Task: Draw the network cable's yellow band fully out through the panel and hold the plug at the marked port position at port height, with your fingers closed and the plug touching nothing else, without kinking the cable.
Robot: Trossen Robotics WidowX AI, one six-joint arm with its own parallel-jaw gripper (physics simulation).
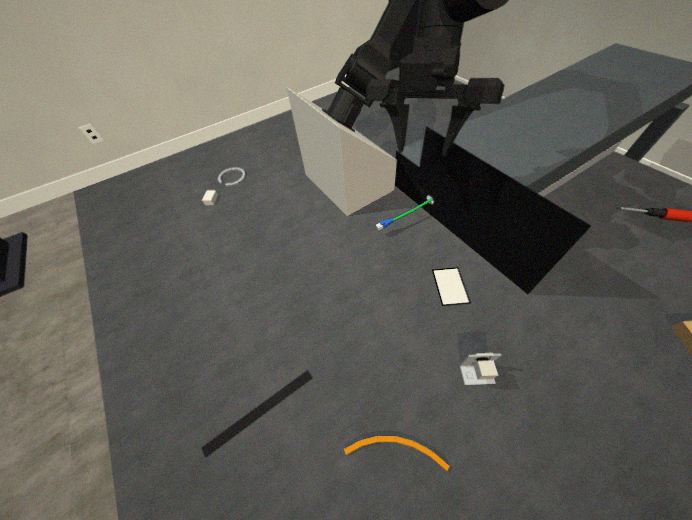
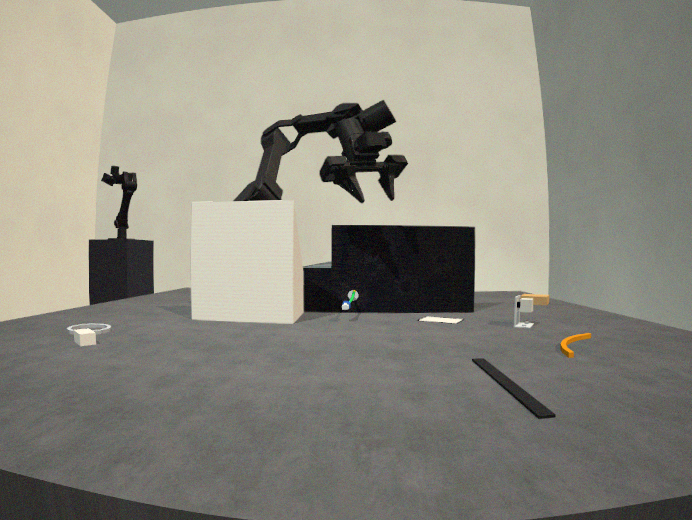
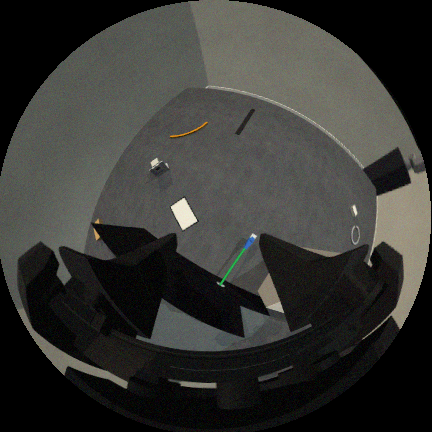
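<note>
A blue plug with a white tip sticks out on a green cable in front of the black panel. The cable passes through a pale round grommet low in the panel. I cannot make out the yellow band. My gripper is open and empty, well above the panel's top edge and the plug. A white card with a black border lies on the floor; I cannot tell which mark is the port position.
A big white box stands left of the panel. A small white bracket stands beyond the card. An orange curved strip and a black strip lie farther out. A grey table is behind the panel.
</note>
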